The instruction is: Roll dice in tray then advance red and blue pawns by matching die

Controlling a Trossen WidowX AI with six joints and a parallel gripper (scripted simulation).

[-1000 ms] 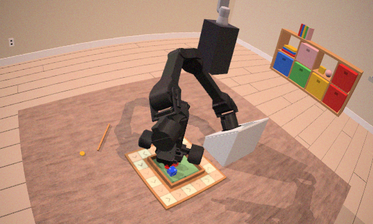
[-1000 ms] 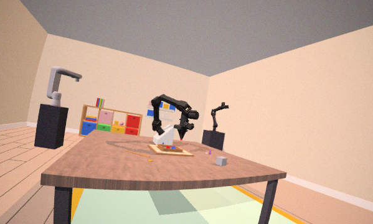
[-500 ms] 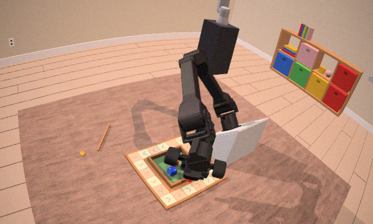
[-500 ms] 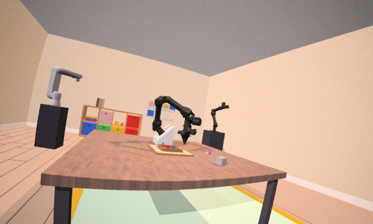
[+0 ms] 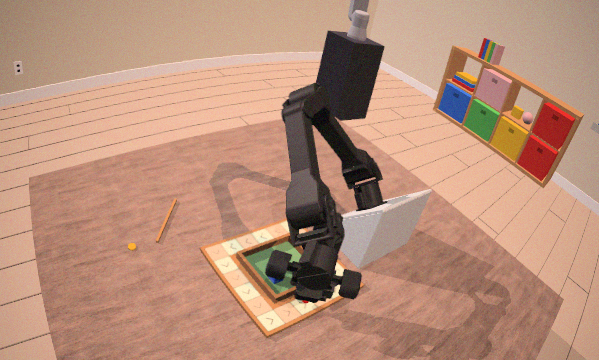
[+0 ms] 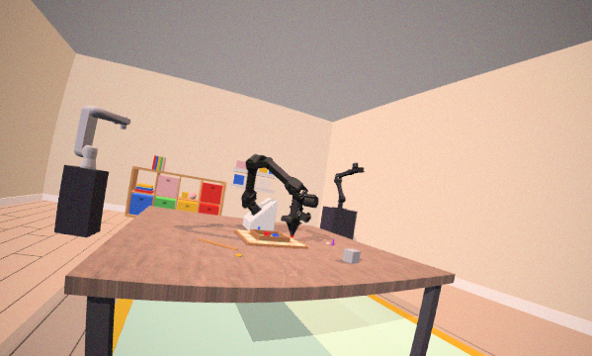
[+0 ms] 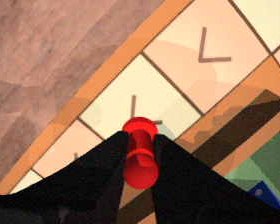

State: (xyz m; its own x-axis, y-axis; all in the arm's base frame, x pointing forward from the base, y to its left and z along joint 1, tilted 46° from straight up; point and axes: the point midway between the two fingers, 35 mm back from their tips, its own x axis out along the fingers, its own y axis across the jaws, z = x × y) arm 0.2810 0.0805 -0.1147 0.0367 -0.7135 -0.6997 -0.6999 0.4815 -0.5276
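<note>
Right now the red pawn is 1 cm above my gripper tip. Round my gripper tip: purple piece (25 cm to the left, 2 cm below, 1 cm behind); green tray (11 cm to the right, 3 cm below, 1 cm behind); blue pawn (15 cm to the right, 12 cm behind, 1 cm below).
</note>
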